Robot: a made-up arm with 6 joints. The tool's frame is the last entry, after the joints.
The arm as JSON. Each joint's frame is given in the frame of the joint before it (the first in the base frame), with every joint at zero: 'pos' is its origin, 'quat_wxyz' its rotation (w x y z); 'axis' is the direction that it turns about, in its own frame. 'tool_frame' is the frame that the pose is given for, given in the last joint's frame.
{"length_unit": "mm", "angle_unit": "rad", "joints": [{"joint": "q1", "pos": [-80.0, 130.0, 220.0], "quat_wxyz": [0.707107, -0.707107, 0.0, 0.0], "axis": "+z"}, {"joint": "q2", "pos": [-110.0, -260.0, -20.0], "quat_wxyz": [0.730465, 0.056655, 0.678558, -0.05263], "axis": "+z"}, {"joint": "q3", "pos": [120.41, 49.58, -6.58], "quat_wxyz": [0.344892, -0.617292, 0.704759, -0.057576], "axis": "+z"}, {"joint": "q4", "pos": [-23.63, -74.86, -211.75], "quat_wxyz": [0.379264, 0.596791, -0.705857, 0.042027], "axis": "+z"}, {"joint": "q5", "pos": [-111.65, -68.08, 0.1], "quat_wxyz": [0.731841, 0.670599, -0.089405, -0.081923], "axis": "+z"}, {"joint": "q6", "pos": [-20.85, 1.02, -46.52], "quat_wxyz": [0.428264, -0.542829, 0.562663, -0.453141], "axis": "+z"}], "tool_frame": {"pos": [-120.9, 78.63, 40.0], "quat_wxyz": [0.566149, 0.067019, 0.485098, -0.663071]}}
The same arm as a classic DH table. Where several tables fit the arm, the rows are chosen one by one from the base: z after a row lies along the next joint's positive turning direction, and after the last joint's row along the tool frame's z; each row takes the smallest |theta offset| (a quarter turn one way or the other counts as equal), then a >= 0, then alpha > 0; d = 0 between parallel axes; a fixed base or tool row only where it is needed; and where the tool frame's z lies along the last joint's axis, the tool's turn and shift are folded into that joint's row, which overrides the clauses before.
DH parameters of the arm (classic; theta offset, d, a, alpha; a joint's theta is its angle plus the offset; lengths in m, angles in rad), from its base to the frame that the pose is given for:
base (fixed): 0 0.22 -0.08 -1.5708
q1: 1.4156 0.115 -0.2739 1.498
q2: 0.5653 0.0729 -0.0212 2.4272
q3: -0.0725 0.0553 -0.0343 -2.3586
q4: 0.7353 0.0923 0.0919 -1.4861
q5: 1.5457 0.0421 -0.0001 -1.7952
q6: 0.5591 0.0987 -0.0594 1.0235
tool (fixed): -2.2976 -0.1539 0 0

